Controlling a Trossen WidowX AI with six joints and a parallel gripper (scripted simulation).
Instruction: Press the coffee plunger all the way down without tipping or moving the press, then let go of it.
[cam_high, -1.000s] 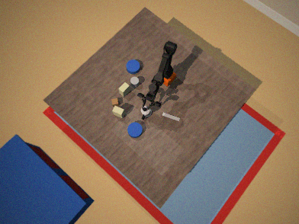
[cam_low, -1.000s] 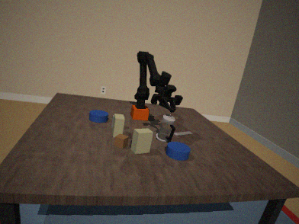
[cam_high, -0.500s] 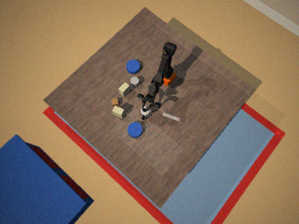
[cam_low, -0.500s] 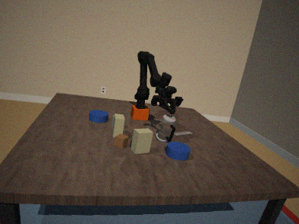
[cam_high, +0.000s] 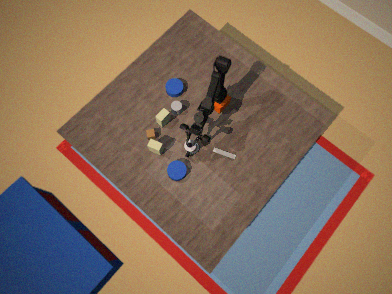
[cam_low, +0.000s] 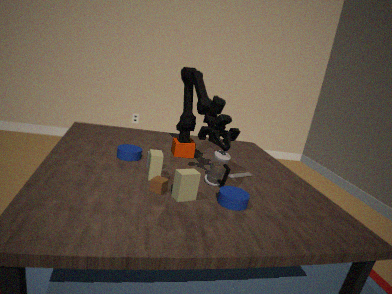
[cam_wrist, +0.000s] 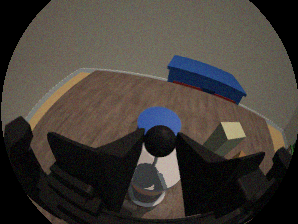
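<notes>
My gripper tip is 9 cm above the coffee press and 1 cm past it. From my gripper tip the other things lie so: brown cube (27 cm to the right, 16 cm below, 5 cm ahead); then bar (18 cm below, 17 cm to the left, 15 cm behind).
</notes>
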